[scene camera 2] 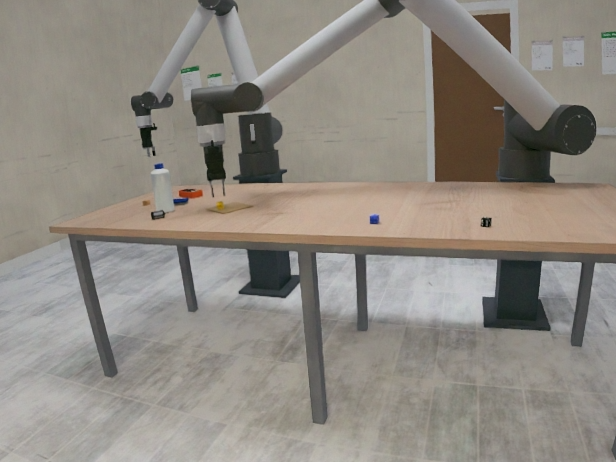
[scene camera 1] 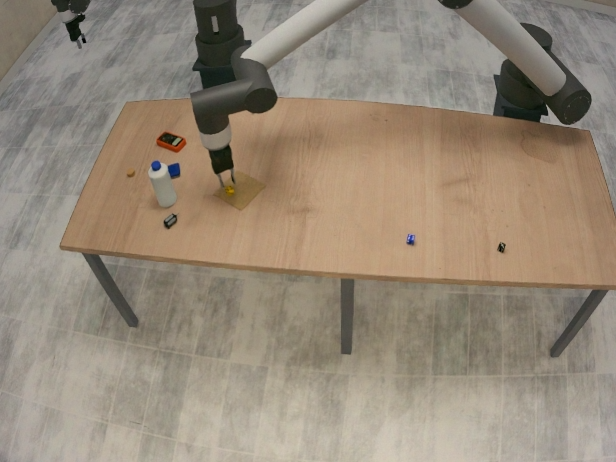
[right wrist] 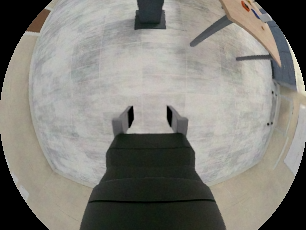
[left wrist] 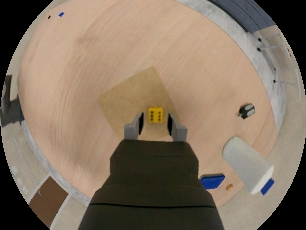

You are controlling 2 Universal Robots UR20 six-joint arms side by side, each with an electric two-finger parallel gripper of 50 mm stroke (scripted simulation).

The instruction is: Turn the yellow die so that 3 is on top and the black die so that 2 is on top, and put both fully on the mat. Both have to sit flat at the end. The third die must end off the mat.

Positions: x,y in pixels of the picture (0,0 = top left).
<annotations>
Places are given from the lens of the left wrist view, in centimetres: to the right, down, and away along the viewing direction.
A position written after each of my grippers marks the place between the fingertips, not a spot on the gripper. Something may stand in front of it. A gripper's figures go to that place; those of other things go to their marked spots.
my left gripper (left wrist: 155,119): 0, 0, 16
tan mat (left wrist: 121,104): -6, -2, 21
white bottle (left wrist: 254,170): 19, 10, 10
</annotations>
